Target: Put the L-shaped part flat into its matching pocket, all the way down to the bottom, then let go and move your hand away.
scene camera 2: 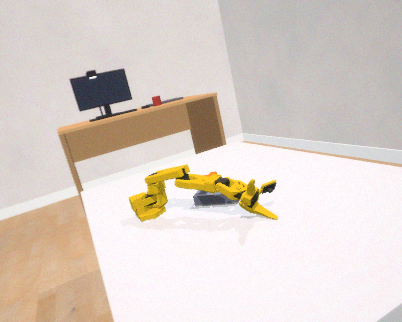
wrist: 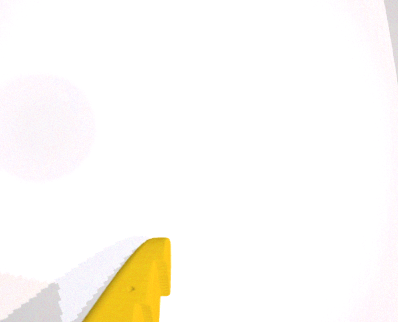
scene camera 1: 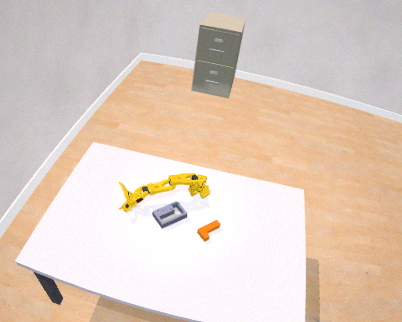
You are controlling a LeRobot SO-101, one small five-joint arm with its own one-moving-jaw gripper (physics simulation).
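Pixels of known places: hand at its tool point: (scene camera 2: pixel 276 217) (wrist: pixel 170 259) (scene camera 1: pixel 119 208); arm's base at its link origin: (scene camera 2: pixel 156 211) (scene camera 1: pixel 198 194).
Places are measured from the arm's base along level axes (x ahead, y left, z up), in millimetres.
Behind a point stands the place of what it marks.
Observation:
The orange L-shaped part (scene camera 1: pixel 211 227) {x 216, y 104, z 30 mm} lies flat on the white table, to the right of the grey block with the pocket (scene camera 1: pixel 175 221) {x 218, y -66, z 14 mm} and apart from it. A bit of the orange part (scene camera 2: pixel 212 174) {x 257, y 71, z 30 mm} shows behind the arm in scene camera 2, where the grey block (scene camera 2: pixel 209 200) {x 145, y -121, z 18 mm} is partly hidden by the arm. The pocket is open at the top and the orange part is outside it. My gripper (scene camera 1: pixel 120 196) (scene camera 2: pixel 274 201) is wide open and empty, to the left of the block in scene camera 1. One notched jaw (wrist: pixel 150 275) {x 223, y -339, z 12 mm} shows in the wrist view; neither part nor block shows there.
The yellow arm (scene camera 1: pixel 160 187) {x 120, y -170, z 113 mm} (scene camera 2: pixel 200 181) {x 102, y -195, z 112 mm} stretches across the white table (scene camera 1: pixel 240 270) {x 396, y 271, z 0 mm} (scene camera 2: pixel 260 280) {x 52, y -513, z 0 mm}, alongside the block. Its base (scene camera 1: pixel 200 188) {x 12, y 8, z 57 mm} (scene camera 2: pixel 149 207) {x -16, y 11, z 16 mm} stands behind the block in scene camera 1. A filing cabinet (scene camera 1: pixel 217 62) and a desk (scene camera 2: pixel 135 132) stand away from the table.

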